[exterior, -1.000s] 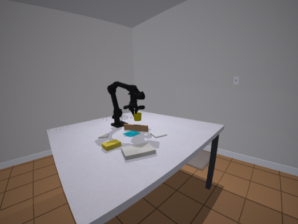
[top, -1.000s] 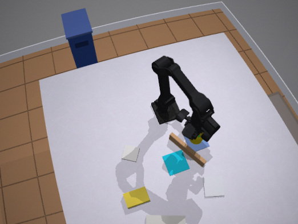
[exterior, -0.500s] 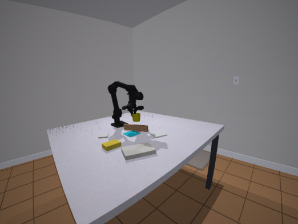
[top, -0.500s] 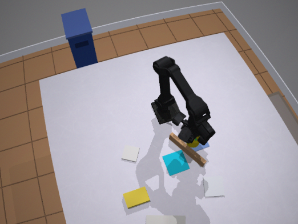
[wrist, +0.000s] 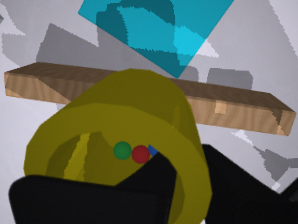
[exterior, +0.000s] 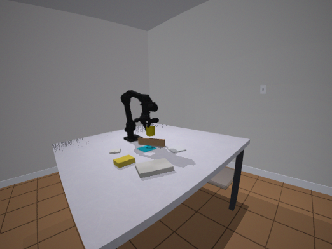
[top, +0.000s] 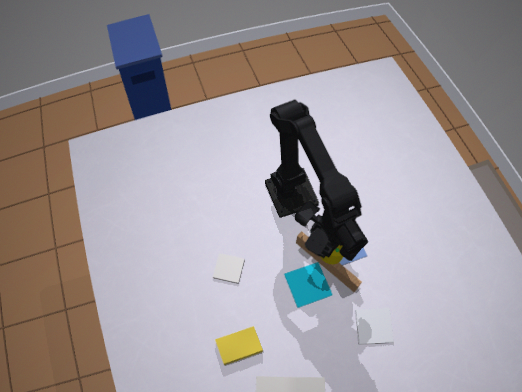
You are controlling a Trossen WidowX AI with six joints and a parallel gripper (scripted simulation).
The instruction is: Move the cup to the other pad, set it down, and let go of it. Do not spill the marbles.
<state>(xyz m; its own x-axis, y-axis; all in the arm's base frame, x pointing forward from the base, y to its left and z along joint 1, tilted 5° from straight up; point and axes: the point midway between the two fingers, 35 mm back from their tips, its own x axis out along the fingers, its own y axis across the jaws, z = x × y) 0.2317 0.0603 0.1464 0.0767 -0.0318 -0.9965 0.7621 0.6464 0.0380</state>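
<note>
My gripper tip is now 12 cm above the cyan pad, 7 cm short of it and 5 cm to the left of it. The rest, counted from my gripper tip: red marble 3 cm to the left, 2 cm below, 1 cm ahead; blue marble 2 cm to the left, 2 cm below; yellow cup 2 cm to the left, 2 cm ahead.
</note>
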